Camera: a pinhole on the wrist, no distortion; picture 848 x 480 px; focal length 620.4 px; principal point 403.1 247.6 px. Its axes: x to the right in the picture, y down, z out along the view. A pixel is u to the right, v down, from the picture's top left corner.
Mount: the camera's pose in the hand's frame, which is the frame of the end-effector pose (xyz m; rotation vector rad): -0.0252 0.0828 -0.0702 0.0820 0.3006 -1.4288
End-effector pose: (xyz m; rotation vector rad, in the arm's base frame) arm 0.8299 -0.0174 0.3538 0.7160 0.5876 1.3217
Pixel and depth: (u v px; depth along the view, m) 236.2 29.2 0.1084
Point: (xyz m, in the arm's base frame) 0.8042 -0.0643 0.4434
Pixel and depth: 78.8 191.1 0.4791
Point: 1.0339 -0.0796 0.8086
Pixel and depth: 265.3 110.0 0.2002
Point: 0.8792 -0.0709 0.4985
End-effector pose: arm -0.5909 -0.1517 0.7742 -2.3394 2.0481 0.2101
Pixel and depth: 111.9 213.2 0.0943
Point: -0.6975 -0.1419 0.7519
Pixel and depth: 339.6 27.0 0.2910
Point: -0.6488 -0.0473 0.5590
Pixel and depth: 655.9 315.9 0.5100
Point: -0.3787 -0.2122 0.3865
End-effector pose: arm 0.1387 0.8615 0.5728 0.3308 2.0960 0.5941
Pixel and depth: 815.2 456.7 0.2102
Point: 0.1591 0.8510 0.4184
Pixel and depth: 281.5 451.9 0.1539
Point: 0.1800 0.9747 0.5475
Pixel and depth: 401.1 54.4 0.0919
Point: 0.1789 0.8990 0.6203
